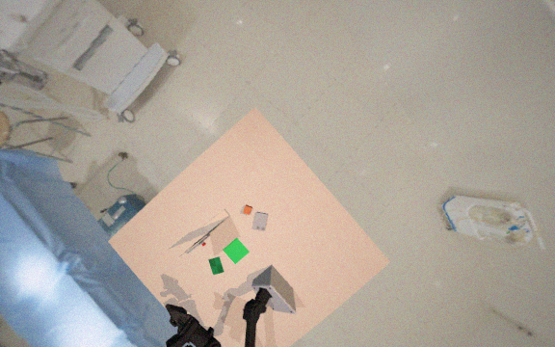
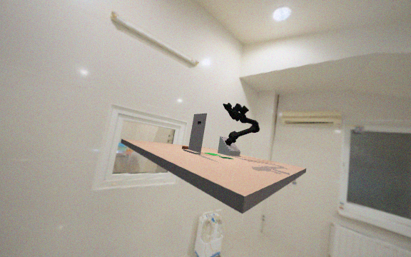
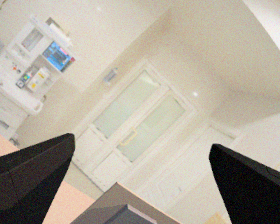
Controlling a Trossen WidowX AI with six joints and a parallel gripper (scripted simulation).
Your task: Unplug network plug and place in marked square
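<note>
My gripper tip is 160 mm above the network plug, 140 mm to the left of it and 120 mm short of it. Round my gripper tip: green marked square (420 mm below, 140 mm to the right, 60 mm behind); then grey upright panel (260 mm below, 140 mm to the right, 140 mm ahead); then dark green patch (420 mm below, 80 mm behind, 20 mm to the left).
</note>
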